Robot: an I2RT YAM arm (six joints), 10 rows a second.
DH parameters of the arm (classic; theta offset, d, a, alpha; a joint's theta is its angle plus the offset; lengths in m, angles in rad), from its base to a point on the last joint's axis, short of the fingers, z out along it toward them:
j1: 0 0.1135 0.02 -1.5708
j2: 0 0 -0.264 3.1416
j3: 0.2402 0 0.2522 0
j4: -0.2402 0 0.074 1.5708
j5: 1.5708 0 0 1.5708
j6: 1.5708 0.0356 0 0
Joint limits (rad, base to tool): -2.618..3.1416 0..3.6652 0..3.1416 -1.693..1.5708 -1.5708..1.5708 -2.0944..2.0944
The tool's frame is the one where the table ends.
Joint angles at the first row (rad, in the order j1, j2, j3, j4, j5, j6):
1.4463 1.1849 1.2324 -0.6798 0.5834 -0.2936
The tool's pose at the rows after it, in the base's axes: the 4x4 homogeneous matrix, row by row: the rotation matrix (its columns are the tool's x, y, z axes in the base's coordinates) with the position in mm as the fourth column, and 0 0 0 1 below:
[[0.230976 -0.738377 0.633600 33.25], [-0.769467 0.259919 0.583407 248.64], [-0.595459 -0.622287 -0.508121 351.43], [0 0 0 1]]
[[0.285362 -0.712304 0.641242 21.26], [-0.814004 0.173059 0.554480 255.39], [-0.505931 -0.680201 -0.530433 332.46], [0 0 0 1]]
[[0.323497 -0.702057 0.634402 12.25], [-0.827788 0.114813 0.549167 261.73], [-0.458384 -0.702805 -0.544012 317.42], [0 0 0 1]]
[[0.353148 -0.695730 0.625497 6.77], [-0.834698 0.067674 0.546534 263.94], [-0.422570 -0.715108 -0.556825 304.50], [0 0 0 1]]
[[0.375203 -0.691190 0.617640 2.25], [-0.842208 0.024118 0.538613 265.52], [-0.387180 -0.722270 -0.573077 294.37], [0 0 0 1]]
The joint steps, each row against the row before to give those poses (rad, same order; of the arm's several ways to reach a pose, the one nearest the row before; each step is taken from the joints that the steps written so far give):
0.0776 0.0196 -0.0410 0.0004 0.0671 -0.0483
0.0536 0.0319 -0.0366 -0.0061 0.0504 -0.0331
0.0359 0.0274 -0.0317 0.0198 0.0162 -0.0170
0.0207 0.0124 -0.0357 0.0211 0.0021 -0.0177
0.0167 0.0145 -0.0214 0.0034 -0.0001 -0.0102

